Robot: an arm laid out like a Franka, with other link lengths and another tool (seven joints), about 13 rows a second.
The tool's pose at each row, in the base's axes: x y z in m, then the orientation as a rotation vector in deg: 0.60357, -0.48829, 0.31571, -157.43, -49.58, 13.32; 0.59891, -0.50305, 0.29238, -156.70, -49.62, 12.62; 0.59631, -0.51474, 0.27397, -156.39, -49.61, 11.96; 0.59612, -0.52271, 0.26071, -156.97, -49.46, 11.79; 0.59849, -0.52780, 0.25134, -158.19, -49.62, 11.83; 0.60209, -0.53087, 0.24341, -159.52, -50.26, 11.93; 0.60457, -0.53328, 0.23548, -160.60, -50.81, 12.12; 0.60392, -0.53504, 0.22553, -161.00, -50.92, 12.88; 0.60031, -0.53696, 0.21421, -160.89, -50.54, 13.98; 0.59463, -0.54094, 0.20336, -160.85, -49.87, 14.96; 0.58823, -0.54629, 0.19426, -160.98, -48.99, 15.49; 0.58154, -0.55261, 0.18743, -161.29, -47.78, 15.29
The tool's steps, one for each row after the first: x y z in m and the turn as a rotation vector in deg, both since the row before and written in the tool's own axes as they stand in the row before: -0.01057, 0.01580, 0.02056, 0.56, 0.61, -0.29; -0.00773, 0.01320, 0.01576, 0.19, 0.51, -0.14; -0.00406, 0.01009, 0.01100, -0.51, 0.02, 0.23; -0.00049, 0.00800, 0.00742, -1.16, -0.31, 0.23; 0.00165, 0.00653, 0.00632, -1.40, -0.45, -0.04; 0.00117, 0.00523, 0.00679, -1.13, -0.44, -0.04; -0.00078, 0.00330, 0.00954, -0.30, -0.60, 0.09; -0.00304, 0.00205, 0.01146, 0.37, -0.65, 0.28; -0.00582, 0.00256, 0.01120, 0.37, -0.54, 0.47; -0.00725, 0.00299, 0.00953, 0.23, -0.25, 0.62; -0.00823, 0.00321, 0.00730, 0.08, 0.24, 0.82
